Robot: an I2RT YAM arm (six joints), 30 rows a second.
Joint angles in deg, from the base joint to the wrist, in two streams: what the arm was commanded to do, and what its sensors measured. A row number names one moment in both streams.
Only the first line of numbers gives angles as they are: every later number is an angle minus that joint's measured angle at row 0.
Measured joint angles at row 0:
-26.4 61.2 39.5 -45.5 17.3 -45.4
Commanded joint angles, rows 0 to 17:
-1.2 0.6 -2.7 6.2 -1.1 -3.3
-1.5 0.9 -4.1 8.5 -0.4 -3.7
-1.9 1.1 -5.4 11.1 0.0 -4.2
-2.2 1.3 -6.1 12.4 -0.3 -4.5
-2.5 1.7 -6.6 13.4 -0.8 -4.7
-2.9 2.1 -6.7 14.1 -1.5 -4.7
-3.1 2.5 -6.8 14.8 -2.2 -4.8
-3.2 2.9 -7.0 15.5 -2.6 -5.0
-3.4 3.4 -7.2 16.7 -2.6 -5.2
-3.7 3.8 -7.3 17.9 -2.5 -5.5
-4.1 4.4 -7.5 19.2 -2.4 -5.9
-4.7 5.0 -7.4 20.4 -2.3 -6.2
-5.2 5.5 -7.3 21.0 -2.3 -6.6
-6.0 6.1 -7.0 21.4 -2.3 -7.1
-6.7 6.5 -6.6 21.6 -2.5 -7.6
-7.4 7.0 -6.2 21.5 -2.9 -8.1
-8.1 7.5 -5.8 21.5 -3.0 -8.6
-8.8 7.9 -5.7 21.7 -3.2 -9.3
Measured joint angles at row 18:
-7.3 7.0 -6.9 19.5 -1.8 -6.3
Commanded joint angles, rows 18 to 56:
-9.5 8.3 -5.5 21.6 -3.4 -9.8
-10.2 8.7 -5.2 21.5 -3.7 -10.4
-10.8 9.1 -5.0 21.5 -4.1 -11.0
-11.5 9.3 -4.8 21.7 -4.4 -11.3
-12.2 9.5 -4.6 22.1 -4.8 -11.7
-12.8 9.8 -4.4 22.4 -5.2 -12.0
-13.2 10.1 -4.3 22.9 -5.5 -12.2
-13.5 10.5 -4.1 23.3 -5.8 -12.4
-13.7 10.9 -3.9 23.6 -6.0 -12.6
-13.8 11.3 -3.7 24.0 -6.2 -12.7
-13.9 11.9 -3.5 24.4 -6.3 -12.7
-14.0 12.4 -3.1 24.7 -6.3 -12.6
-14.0 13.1 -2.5 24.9 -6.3 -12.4
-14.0 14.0 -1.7 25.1 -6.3 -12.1
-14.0 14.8 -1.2 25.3 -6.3 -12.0
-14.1 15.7 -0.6 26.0 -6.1 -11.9
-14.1 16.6 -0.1 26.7 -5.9 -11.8
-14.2 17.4 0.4 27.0 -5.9 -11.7
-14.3 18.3 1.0 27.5 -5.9 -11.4
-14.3 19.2 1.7 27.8 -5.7 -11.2
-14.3 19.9 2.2 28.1 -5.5 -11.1
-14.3 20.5 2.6 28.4 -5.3 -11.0
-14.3 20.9 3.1 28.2 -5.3 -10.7
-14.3 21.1 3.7 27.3 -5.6 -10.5
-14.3 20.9 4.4 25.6 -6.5 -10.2
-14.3 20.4 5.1 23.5 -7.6 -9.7
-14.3 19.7 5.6 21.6 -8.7 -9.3
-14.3 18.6 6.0 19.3 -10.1 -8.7
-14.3 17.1 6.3 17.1 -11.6 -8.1
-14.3 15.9 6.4 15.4 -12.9 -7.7
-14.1 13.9 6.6 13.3 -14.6 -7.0
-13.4 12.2 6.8 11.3 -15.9 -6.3
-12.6 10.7 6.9 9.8 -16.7 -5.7
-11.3 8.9 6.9 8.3 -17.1 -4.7
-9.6 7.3 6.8 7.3 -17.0 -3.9
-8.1 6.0 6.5 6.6 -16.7 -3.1
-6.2 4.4 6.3 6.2 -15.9 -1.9
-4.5 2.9 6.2 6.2 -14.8 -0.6
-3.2 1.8 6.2 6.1 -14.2 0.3
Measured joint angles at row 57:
-6.1 4.4 5.6 11.3 -13.5 -3.7
